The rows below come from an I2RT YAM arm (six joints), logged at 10 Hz.
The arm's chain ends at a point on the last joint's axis. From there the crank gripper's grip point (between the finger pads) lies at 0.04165 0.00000 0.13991 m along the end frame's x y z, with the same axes.
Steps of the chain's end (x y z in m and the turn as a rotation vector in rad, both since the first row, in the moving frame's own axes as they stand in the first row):
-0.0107, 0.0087, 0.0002, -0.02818, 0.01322, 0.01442
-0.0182, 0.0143, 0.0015, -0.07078, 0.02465, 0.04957
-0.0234, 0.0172, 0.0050, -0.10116, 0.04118, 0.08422
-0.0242, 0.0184, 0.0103, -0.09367, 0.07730, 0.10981
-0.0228, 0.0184, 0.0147, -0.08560, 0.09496, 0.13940
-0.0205, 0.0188, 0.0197, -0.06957, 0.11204, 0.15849
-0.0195, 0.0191, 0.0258, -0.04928, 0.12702, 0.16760
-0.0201, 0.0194, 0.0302, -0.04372, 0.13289, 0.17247
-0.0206, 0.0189, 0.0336, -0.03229, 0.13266, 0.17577
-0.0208, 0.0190, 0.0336, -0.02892, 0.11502, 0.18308
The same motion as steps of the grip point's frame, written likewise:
-0.0089, 0.0132, -0.0004, -0.02818, 0.01322, 0.01442
-0.0151, 0.0263, 0.0000, -0.07078, 0.02465, 0.04957
-0.0184, 0.0350, 0.0023, -0.10116, 0.04118, 0.08422
-0.0145, 0.0364, 0.0059, -0.09367, 0.07730, 0.10981
-0.0110, 0.0368, 0.0094, -0.08560, 0.09496, 0.13940
-0.0065, 0.0361, 0.0136, -0.06957, 0.11204, 0.15849
-0.0034, 0.0342, 0.0191, -0.04928, 0.12702, 0.16760
-0.0032, 0.0341, 0.0232, -0.04372, 0.13289, 0.17247
-0.0036, 0.0322, 0.0267, -0.03229, 0.13266, 0.17577
-0.0062, 0.0320, 0.0278, -0.02892, 0.11502, 0.18308

